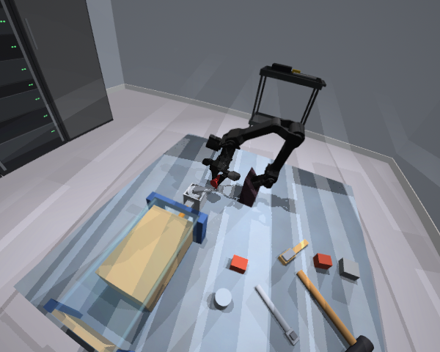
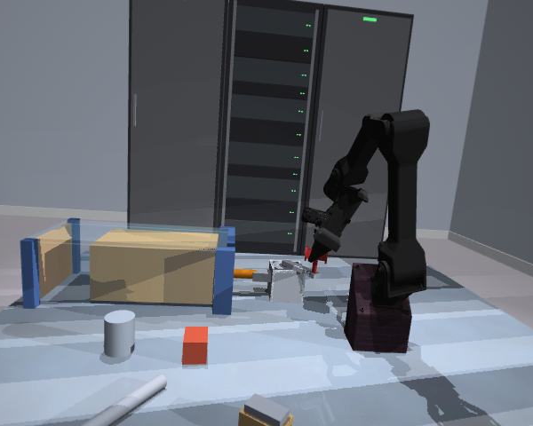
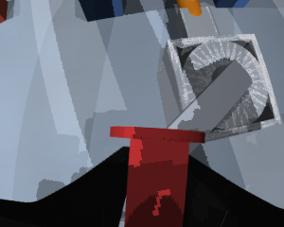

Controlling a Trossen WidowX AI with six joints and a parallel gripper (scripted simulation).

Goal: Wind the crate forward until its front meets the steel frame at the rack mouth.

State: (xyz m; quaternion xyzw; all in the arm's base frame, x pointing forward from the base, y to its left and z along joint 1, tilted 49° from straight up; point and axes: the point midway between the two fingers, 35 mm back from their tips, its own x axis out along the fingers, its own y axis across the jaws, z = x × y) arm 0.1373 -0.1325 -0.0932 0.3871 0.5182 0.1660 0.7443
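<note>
Right now the frame is 210 mm ahead of my gripper tip, 60 mm to the right of it and 30 mm below it. From my gripper tip the other things lie so: red knob 20 mm behind; crank handle 30 mm to the right, 30 mm below, 10 mm ahead; grey winch 100 mm below, 80 mm to the right, 40 mm ahead.
</note>
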